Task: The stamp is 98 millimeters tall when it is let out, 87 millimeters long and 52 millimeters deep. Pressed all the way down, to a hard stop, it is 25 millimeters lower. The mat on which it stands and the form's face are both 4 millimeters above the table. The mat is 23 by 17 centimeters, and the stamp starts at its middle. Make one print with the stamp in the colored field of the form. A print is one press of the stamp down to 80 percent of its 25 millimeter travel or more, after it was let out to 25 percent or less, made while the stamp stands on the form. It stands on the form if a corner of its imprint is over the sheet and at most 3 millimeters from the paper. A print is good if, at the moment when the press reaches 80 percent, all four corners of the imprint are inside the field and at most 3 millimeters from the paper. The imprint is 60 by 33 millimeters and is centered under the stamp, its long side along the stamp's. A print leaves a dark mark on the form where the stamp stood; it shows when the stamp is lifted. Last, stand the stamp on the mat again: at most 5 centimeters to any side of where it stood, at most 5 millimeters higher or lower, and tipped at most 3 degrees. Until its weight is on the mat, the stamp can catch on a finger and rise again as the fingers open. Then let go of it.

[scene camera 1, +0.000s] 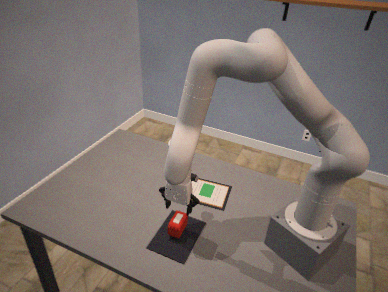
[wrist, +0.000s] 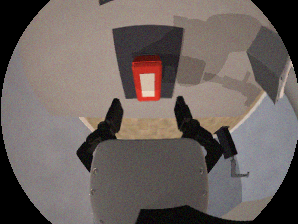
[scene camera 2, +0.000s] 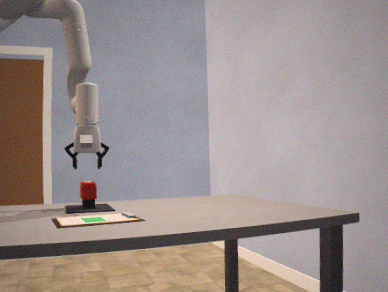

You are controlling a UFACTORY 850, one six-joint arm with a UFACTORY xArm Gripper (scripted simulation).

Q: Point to a mat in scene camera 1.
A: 160, 244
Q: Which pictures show my gripper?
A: Scene camera 1, the wrist view and scene camera 2: all of them.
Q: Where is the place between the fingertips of my gripper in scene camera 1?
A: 178, 209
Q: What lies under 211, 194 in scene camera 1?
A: A form.
